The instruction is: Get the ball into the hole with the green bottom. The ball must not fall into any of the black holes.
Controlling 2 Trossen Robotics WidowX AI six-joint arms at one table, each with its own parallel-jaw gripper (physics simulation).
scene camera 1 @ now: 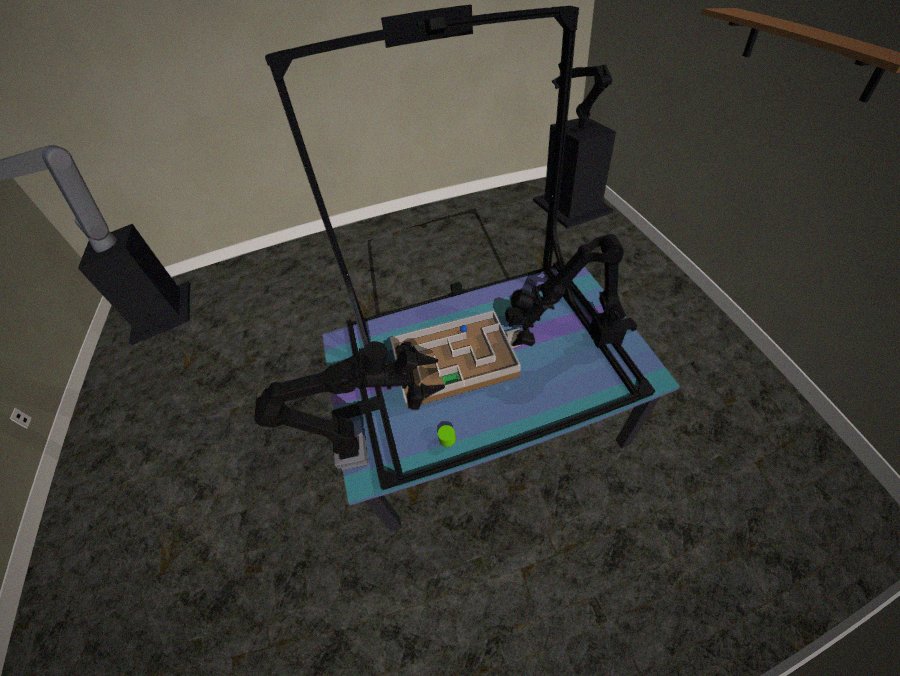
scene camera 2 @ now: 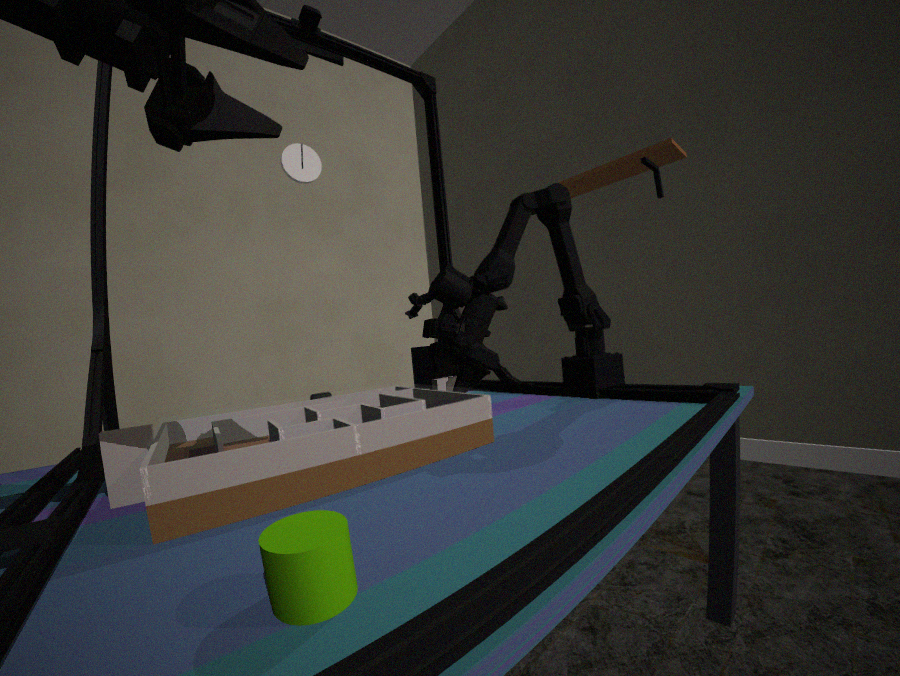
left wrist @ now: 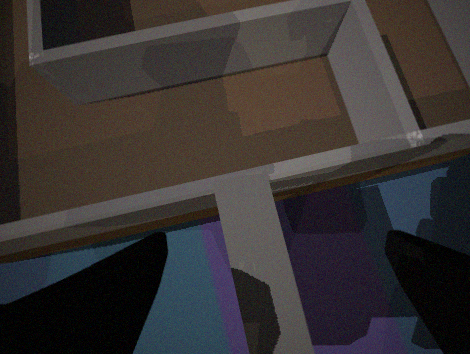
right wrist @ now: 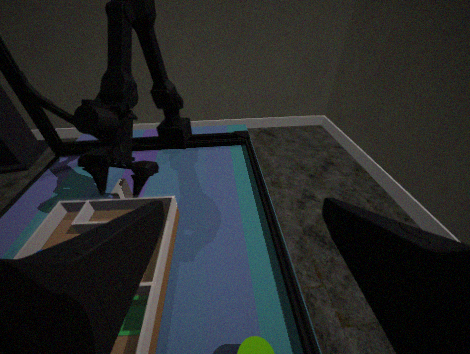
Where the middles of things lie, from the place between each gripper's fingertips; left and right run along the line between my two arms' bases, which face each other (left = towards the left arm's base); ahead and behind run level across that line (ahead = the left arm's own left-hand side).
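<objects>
I see the green cylinder (scene camera 2: 307, 557) 32 cm below my right hand, 2 cm ahead of it and 2 cm to the right of it. The wooden maze board (scene camera 2: 199, 471) is 30 cm below my right hand, 13 cm to the left of it and 26 cm behind it. Going by their middles, of the things named here the green cylinder is the nearest to my right hand.
From my left hand, the wooden maze board is 10 mm below, 30 mm behind and 230 mm to the right. The green cylinder is 30 mm below my left hand, 250 mm ahead of it and 390 mm to the right of it. By its middle, the green cylinder is nearer to my right hand than to my left hand.
</objects>
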